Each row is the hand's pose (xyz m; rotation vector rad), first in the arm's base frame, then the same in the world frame.
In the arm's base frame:
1: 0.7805 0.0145 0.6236 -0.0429 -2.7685 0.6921
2: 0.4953 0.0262 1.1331 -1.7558 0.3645 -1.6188
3: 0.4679 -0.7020 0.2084 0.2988 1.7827 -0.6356
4: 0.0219 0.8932 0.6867 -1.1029 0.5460 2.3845
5: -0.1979 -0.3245 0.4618 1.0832 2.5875 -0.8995
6: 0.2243 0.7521 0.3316 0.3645 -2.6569 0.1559
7: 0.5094 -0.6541 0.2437 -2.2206 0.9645 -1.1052
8: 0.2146 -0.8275 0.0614 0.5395 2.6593 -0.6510
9: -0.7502 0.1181 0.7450 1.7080 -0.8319 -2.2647
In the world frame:
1: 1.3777 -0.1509 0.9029 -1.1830 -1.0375 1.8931
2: 1.5805 0.3924 0.8336 1.6746 -0.0148 1.2207
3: 0.6811 -0.0629 1.4419 -0.1079 0.9181 -2.5795
4: 1.1987 0.2553 -0.1716 -0.4798 2.5051 1.0417
5: 0.5612 0.5059 0.8832 1.4229 0.6161 -2.6542
6: 1.0229 -0.0992 0.0028 -1.1335 -1.4288 1.4063
7: 0.7460 -0.0784 1.4133 1.3276 -0.7288 1.0174
8: 0.3819 0.0441 1.4646 -1.0668 -1.1581 2.6819
9: 0.5513 1.0007 0.3034 0.1421 -2.5311 -1.1704

